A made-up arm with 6 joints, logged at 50 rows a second.
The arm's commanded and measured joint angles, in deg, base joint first. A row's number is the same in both.
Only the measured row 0 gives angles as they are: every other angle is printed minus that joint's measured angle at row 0.
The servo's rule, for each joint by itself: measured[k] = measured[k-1] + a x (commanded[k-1-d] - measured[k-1]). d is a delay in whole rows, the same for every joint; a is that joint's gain. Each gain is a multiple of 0.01, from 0.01 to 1. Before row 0 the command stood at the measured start. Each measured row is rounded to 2 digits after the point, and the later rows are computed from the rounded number. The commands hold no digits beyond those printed.
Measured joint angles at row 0:
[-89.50, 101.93, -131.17, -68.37, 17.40, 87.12]
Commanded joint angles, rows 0 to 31:
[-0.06, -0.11, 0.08, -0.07, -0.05, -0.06]
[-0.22, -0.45, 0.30, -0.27, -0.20, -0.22]
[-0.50, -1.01, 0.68, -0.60, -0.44, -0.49]
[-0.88, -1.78, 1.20, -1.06, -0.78, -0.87]
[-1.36, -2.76, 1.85, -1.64, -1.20, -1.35]
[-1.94, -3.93, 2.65, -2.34, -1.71, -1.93]
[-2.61, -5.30, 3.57, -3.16, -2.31, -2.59]
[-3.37, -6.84, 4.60, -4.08, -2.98, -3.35]
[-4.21, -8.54, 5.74, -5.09, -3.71, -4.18]
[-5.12, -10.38, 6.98, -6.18, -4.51, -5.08]
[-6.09, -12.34, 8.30, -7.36, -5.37, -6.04]
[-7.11, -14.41, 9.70, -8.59, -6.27, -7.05]
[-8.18, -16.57, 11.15, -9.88, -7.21, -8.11]
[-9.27, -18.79, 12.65, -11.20, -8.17, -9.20]
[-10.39, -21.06, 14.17, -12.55, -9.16, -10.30]
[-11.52, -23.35, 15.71, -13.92, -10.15, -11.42]
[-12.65, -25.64, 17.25, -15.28, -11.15, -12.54]
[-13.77, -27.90, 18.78, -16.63, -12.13, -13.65]
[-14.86, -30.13, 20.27, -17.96, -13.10, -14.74]
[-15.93, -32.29, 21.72, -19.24, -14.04, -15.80]
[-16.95, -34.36, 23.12, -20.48, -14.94, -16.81]
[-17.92, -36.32, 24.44, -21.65, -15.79, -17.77]
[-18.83, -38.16, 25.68, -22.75, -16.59, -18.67]
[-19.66, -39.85, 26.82, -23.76, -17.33, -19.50]
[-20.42, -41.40, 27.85, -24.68, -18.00, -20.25]
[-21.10, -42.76, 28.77, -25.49, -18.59, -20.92]
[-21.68, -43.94, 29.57, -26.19, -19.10, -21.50]
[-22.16, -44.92, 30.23, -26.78, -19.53, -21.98]
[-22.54, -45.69, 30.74, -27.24, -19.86, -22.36]
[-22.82, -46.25, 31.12, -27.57, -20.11, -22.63]
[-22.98, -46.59, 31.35, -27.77, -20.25, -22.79]
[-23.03, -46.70, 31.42, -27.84, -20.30, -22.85]
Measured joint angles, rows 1 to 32:
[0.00, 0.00, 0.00, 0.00, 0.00, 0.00]
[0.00, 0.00, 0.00, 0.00, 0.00, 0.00]
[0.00, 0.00, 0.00, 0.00, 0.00, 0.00]
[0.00, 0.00, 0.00, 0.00, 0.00, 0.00]
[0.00, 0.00, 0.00, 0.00, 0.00, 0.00]
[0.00, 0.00, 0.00, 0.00, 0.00, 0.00]
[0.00, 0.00, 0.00, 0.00, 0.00, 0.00]
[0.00, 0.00, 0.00, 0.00, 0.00, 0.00]
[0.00, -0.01, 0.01, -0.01, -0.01, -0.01]
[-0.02, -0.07, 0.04, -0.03, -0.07, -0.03]
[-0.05, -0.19, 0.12, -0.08, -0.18, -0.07]
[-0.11, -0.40, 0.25, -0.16, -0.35, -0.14]
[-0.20, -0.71, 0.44, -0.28, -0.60, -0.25]
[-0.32, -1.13, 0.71, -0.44, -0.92, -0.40]
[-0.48, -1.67, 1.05, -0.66, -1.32, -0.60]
[-0.68, -2.34, 1.48, -0.93, -1.80, -0.85]
[-0.93, -3.15, 1.99, -1.26, -2.35, -1.15]
[-1.22, -4.09, 2.59, -1.65, -2.98, -1.50]
[-1.56, -5.16, 3.28, -2.11, -3.67, -1.91]
[-1.95, -6.36, 4.05, -2.63, -4.42, -2.37]
[-2.39, -7.69, 4.90, -3.21, -5.23, -2.89]
[-2.87, -9.13, 5.83, -3.85, -6.08, -3.46]
[-3.40, -10.68, 6.83, -4.55, -6.97, -4.08]
[-3.97, -12.33, 7.90, -5.30, -7.89, -4.74]
[-4.58, -14.06, 9.02, -6.10, -8.84, -5.44]
[-5.22, -15.86, 10.19, -6.94, -9.79, -6.18]
[-5.89, -17.72, 11.40, -7.82, -10.75, -6.95]
[-6.59, -19.61, 12.64, -8.73, -11.70, -7.75]
[-7.32, -21.53, 13.90, -9.67, -12.64, -8.57]
[-8.06, -23.45, 15.16, -10.63, -13.55, -9.40]
[-8.81, -25.36, 16.42, -11.60, -14.43, -10.23]
[-9.57, -27.24, 17.67, -12.57, -15.27, -11.06]
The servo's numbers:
d 8
a 0.07 0.13 0.12 0.08 0.29 0.09

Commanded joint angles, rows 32 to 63:
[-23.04, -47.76, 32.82, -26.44, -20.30, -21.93]
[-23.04, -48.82, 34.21, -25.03, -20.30, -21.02]
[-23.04, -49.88, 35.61, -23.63, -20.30, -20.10]
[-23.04, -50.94, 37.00, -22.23, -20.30, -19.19]
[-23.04, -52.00, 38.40, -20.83, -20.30, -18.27]
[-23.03, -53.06, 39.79, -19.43, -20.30, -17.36]
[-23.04, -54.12, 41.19, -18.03, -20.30, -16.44]
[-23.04, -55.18, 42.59, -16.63, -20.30, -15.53]
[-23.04, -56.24, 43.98, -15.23, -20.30, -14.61]
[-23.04, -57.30, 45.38, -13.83, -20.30, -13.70]
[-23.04, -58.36, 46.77, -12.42, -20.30, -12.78]
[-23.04, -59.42, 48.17, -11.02, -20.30, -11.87]
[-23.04, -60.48, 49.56, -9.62, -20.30, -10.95]
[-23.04, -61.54, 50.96, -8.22, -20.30, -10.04]
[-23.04, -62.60, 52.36, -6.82, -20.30, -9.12]
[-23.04, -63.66, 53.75, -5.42, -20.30, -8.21]
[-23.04, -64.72, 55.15, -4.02, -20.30, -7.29]
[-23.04, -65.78, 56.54, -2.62, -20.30, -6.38]
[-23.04, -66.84, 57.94, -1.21, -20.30, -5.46]
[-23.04, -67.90, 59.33, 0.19, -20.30, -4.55]
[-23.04, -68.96, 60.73, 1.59, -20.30, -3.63]
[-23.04, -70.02, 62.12, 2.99, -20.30, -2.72]
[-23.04, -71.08, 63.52, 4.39, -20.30, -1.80]
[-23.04, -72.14, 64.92, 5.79, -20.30, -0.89]
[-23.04, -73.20, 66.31, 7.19, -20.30, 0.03]
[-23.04, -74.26, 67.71, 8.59, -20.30, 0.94]
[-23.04, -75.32, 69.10, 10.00, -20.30, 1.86]
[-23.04, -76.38, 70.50, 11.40, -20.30, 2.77]
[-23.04, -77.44, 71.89, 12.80, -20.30, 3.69]
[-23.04, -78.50, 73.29, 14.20, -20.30, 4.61]
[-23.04, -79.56, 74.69, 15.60, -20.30, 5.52]
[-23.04, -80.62, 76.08, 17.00, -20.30, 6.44]
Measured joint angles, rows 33 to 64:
[-10.33, -29.08, 18.89, -13.54, -16.06, -11.89]
[-11.08, -30.86, 20.08, -14.50, -16.79, -12.70]
[-11.82, -32.56, 21.22, -15.44, -17.46, -13.49]
[-12.54, -34.17, 22.30, -16.35, -18.06, -14.25]
[-13.24, -35.67, 23.31, -17.22, -18.58, -14.98]
[-13.91, -37.05, 24.25, -18.05, -19.02, -15.67]
[-14.54, -38.29, 25.10, -18.83, -19.38, -16.31]
[-15.13, -39.38, 25.86, -19.55, -19.65, -16.90]
[-15.68, -40.47, 26.70, -20.10, -19.84, -17.35]
[-16.20, -41.56, 27.60, -20.49, -19.97, -17.68]
[-16.68, -42.64, 28.56, -20.74, -20.07, -17.90]
[-17.13, -43.72, 29.57, -20.86, -20.14, -18.02]
[-17.54, -44.80, 30.63, -20.86, -20.19, -18.04]
[-17.92, -45.87, 31.73, -20.75, -20.22, -17.98]
[-18.28, -46.94, 32.87, -20.53, -20.24, -17.84]
[-18.61, -48.01, 34.04, -20.22, -20.26, -17.63]
[-18.92, -49.08, 35.23, -19.82, -20.27, -17.36]
[-19.21, -50.15, 36.45, -19.34, -20.28, -17.03]
[-19.48, -51.22, 37.69, -18.79, -20.29, -16.65]
[-19.73, -52.29, 38.95, -18.17, -20.29, -16.22]
[-19.96, -53.35, 40.22, -17.49, -20.29, -15.75]
[-20.18, -54.41, 41.51, -16.75, -20.29, -15.24]
[-20.38, -55.47, 42.81, -15.96, -20.29, -14.69]
[-20.57, -56.53, 44.12, -15.12, -20.29, -14.11]
[-20.74, -57.59, 45.44, -14.23, -20.29, -13.50]
[-20.90, -58.65, 46.77, -13.30, -20.29, -12.86]
[-21.05, -59.71, 48.11, -12.33, -20.29, -12.19]
[-21.19, -60.77, 49.46, -11.33, -20.29, -11.50]
[-21.32, -61.83, 50.81, -10.30, -20.29, -10.79]
[-21.44, -62.89, 52.17, -9.24, -20.29, -10.06]
[-21.55, -63.95, 53.53, -8.15, -20.29, -9.32]
[-21.65, -65.01, 54.90, -7.03, -20.29, -8.56]

